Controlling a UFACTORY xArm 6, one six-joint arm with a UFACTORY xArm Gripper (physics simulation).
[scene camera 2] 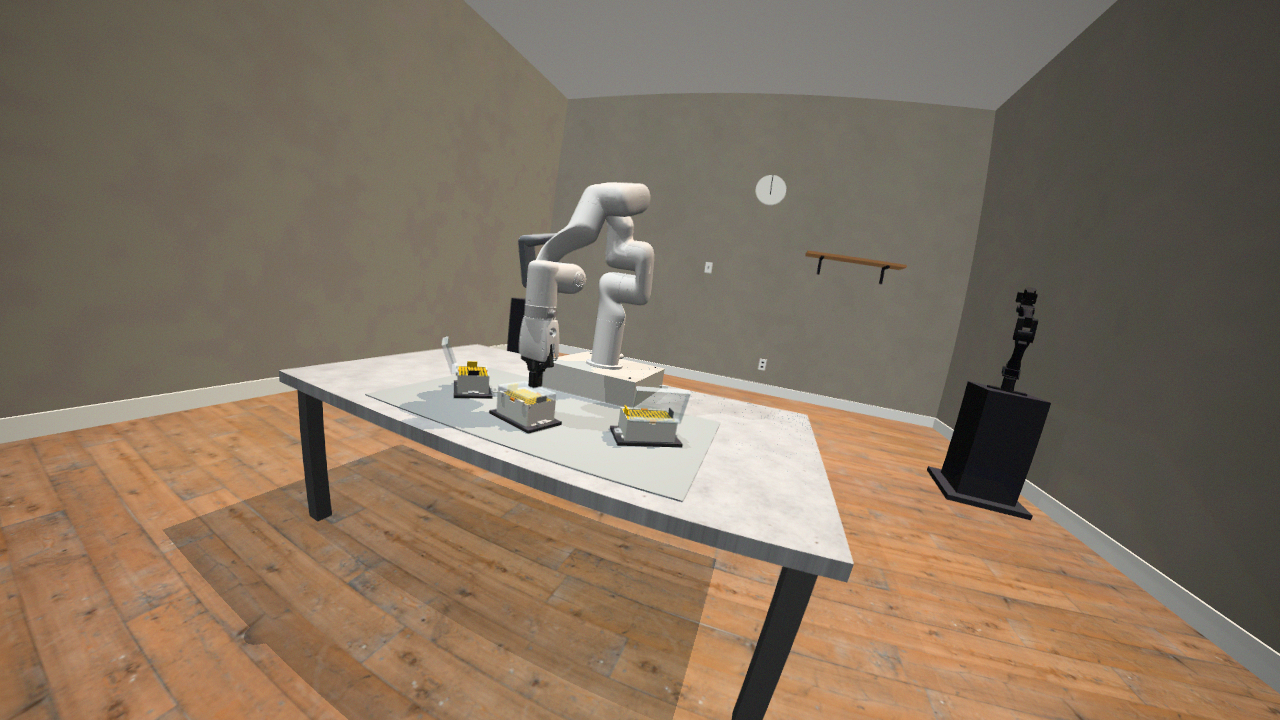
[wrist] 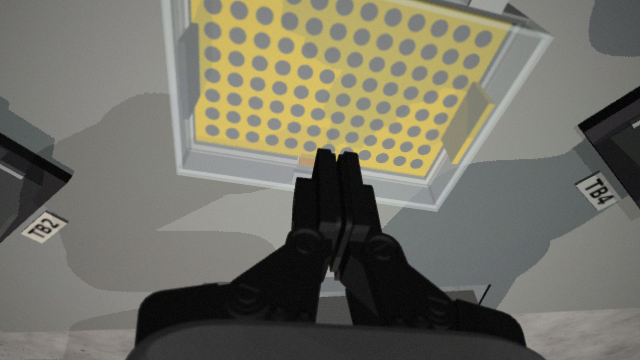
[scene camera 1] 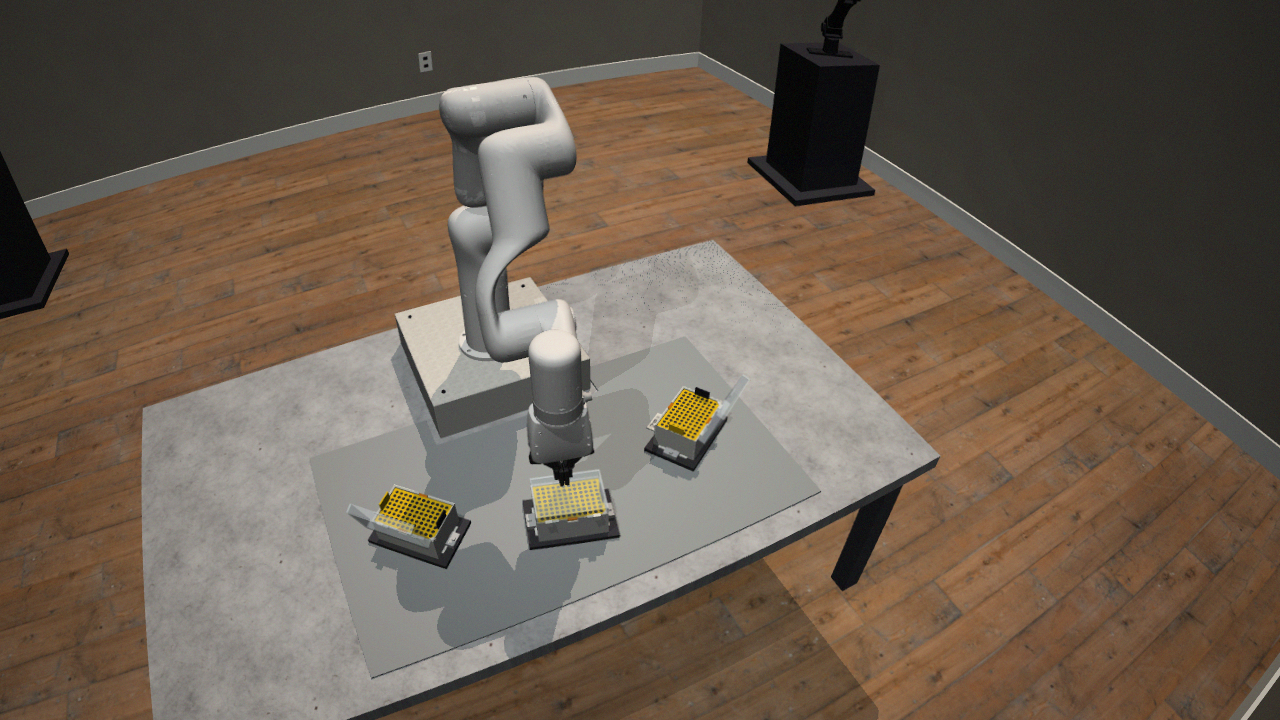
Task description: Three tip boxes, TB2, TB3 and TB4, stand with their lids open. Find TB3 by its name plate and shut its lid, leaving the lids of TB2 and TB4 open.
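Places are measured from the arm's base along level axes (x back, y up, z left), in millimetres.
Pixels of known places: gripper, fingertip midpoint: (scene camera 2: 535,386) (wrist: 330,176) (scene camera 1: 563,479); arm's base, origin of the base link: (scene camera 2: 604,365).
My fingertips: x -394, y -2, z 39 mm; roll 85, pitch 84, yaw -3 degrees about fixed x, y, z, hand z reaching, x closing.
Note:
For each thing: its top centre in the pictures, then the offset to it from my fingertips. "spot": a spot on its surface instead. Level surfaces: height alone.
- TB3, middle of its top: (wrist: 330,141) (scene camera 1: 567,487) (scene camera 2: 530,388) dx -18, dy -1, dz +1 mm
- TB2 plate, surface spot: (wrist: 45,226) spot: dx +139, dy -77, dz +228 mm
- TB4 plate, surface spot: (wrist: 597,191) spot: dx +76, dy -76, dz -219 mm
- grey mat, its level: dy -78 mm
- table, its level: dy -81 mm
- TB2's open lid, surface spot: (scene camera 1: 735,394) spot: dx +32, dy +65, dz +331 mm
- TB4's open lid, surface spot: (scene camera 1: 360,514) spot: dx -22, dy +64, dz -340 mm
TB3 (scene camera 1: 572,528) (scene camera 2: 526,410) (wrist: 280,70) is the middle box, told by elimination; its name plate does not show. Its clear lid (scene camera 1: 537,491) (wrist: 225,179) lies over the yellow tip rack; whether it is fully seated I cannot tell. My gripper (scene camera 1: 563,484) (scene camera 2: 535,385) (wrist: 330,176) is shut and empty, its fingertips at the robot-side edge of that lid; contact is unclear. TB2 (scene camera 1: 687,420) (scene camera 2: 648,425) and TB4 (scene camera 1: 416,514) (scene camera 2: 471,383) stand with lids open. The wrist view shows the TB2 plate (wrist: 45,226) and TB4 plate (wrist: 597,191).
The boxes stand on a grey mat (scene camera 1: 716,501) (scene camera 2: 689,465) on the table (scene camera 1: 223,501) (scene camera 2: 778,465). TB2's open lid (scene camera 1: 735,394) and TB4's open lid (scene camera 1: 360,514) stick out away from TB3. The robot's base block (scene camera 1: 483,407) stands behind the mat.

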